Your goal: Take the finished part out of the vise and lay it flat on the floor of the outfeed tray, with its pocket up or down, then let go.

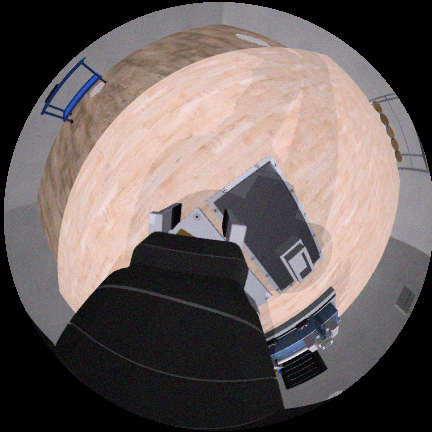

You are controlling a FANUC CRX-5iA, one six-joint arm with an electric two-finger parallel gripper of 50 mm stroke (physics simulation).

Labels:
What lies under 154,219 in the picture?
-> My gripper.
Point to a light grey plate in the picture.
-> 203,228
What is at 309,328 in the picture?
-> A blue vise.

